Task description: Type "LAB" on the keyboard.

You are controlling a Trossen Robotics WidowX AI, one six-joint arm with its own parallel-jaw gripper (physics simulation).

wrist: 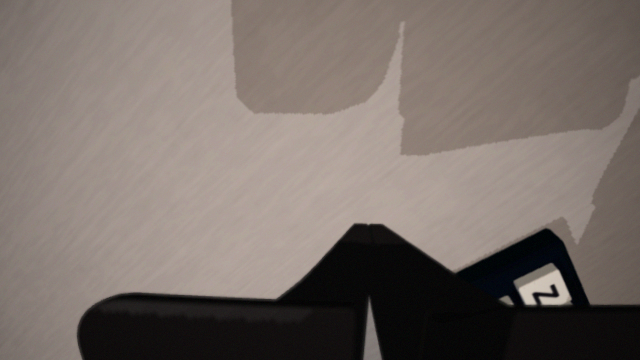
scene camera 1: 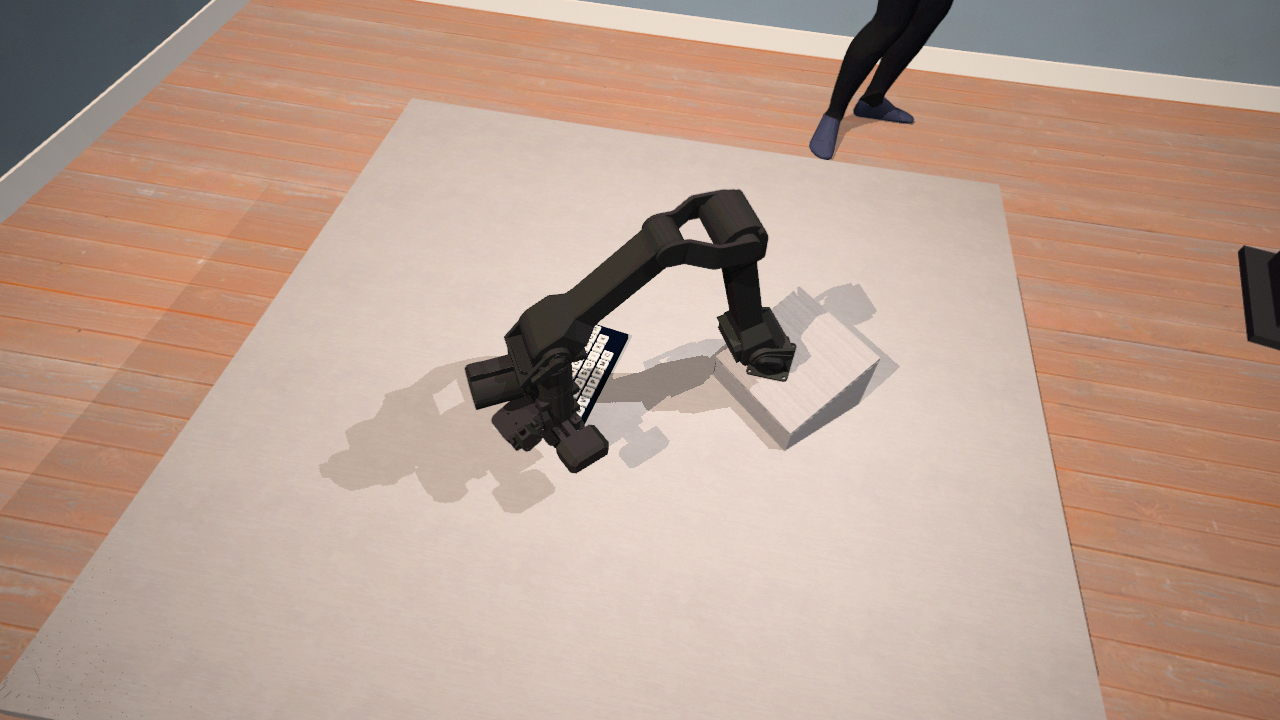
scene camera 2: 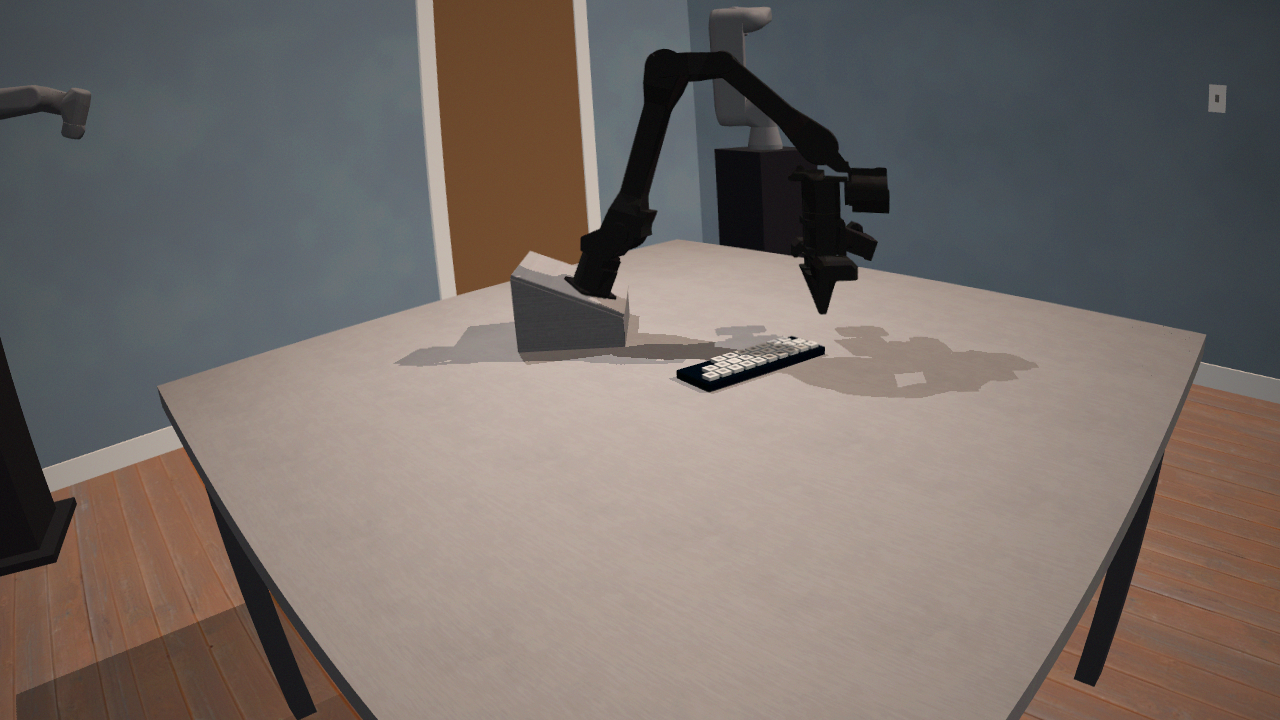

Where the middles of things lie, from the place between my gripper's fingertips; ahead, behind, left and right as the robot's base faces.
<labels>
Right now my hand is 16 cm to the left of the dark blue keyboard (wrist: pixel 495 275), 3 cm short of it and 3 cm above it.
</labels>
